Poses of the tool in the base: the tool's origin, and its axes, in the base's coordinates. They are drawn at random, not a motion.
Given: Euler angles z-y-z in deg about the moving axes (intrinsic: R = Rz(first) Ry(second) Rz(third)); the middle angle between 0 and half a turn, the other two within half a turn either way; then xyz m.
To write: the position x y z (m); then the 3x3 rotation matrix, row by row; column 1 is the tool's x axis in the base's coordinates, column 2 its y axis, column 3 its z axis. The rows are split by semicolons. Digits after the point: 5 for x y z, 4 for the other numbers.
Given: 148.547 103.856 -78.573 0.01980 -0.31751 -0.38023
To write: 0.01980 -0.31751 -0.38023; 0.5519 0.0969 -0.8282; 0.8114 -0.2915 0.5066; -0.1924 -0.9517 -0.2395
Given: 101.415 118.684 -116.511 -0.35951 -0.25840 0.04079
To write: -0.35951 -0.25840 0.04079; 0.8347 0.5225 -0.1736; 0.3871 -0.3327 0.8599; 0.3916 -0.7850 -0.4800
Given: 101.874 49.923 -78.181 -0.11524 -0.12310 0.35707
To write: -0.11524 -0.12310 0.35707; 0.9307 -0.3301 -0.1574; 0.3304 0.5745 0.7488; -0.1567 -0.7490 0.6438
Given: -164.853 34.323 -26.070 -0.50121 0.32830 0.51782
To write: -0.50121 0.32830 0.51782; -0.8309 -0.1156 -0.5443; 0.2304 -0.9619 -0.1473; -0.5065 -0.2478 0.8259
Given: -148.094 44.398 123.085 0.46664 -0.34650 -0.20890
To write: 0.46664 -0.34650 -0.20890; 0.7739 0.2197 -0.5939; -0.5051 0.7798 -0.3698; 0.3819 0.5862 0.7145
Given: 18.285 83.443 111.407 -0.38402 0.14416 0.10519
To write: -0.38402 0.14416 0.10519; -0.3317 0.0136 0.9433; 0.8709 -0.3799 0.3117; 0.3626 0.9249 0.1142
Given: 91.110 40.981 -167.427 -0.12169 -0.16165 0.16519
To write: -0.12169 -0.16165 0.16519; 0.2319 0.9727 -0.0127; -0.7325 0.1832 0.6557; 0.6401 -0.1428 0.7549
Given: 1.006 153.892 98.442 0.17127 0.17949 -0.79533
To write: 0.17127 0.17949 -0.79533; 0.1144 0.8907 0.4400; 0.9913 -0.1312 0.0077; 0.0646 0.4353 -0.8980
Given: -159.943 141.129 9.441 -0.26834 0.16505 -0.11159
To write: -0.26834 0.16505 -0.11159; 0.7777 0.2183 -0.5895; 0.1093 -0.9704 -0.2152; -0.6191 0.1029 -0.7786
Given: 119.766 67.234 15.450 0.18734 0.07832 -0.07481
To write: 0.18734 0.07832 -0.07481; -0.4164 -0.7855 -0.4578; 0.1915 -0.5680 0.8004; -0.8888 0.2456 0.3870
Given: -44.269 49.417 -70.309 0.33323 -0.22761 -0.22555
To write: 0.33323 -0.22761 -0.22555; -0.5002 0.6738 0.5438; -0.8272 -0.1863 -0.5301; -0.2559 -0.7151 0.6505
